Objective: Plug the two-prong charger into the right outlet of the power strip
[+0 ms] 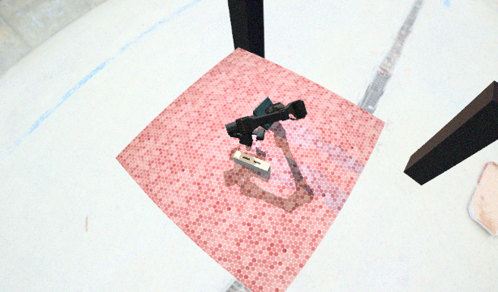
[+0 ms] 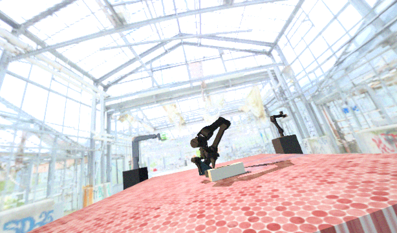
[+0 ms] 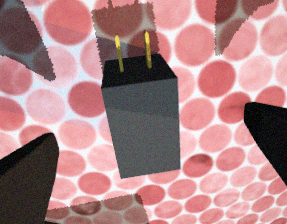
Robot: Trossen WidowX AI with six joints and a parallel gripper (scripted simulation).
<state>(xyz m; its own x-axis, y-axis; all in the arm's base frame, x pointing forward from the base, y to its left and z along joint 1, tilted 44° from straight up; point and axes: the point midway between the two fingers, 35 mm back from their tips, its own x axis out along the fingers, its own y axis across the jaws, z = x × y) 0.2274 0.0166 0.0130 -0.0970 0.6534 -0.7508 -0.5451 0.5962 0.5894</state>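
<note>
Right now my gripper tip is 10 mm short of the black two-prong charger, 10 mm to the right of it and 10 mm above it.
</note>
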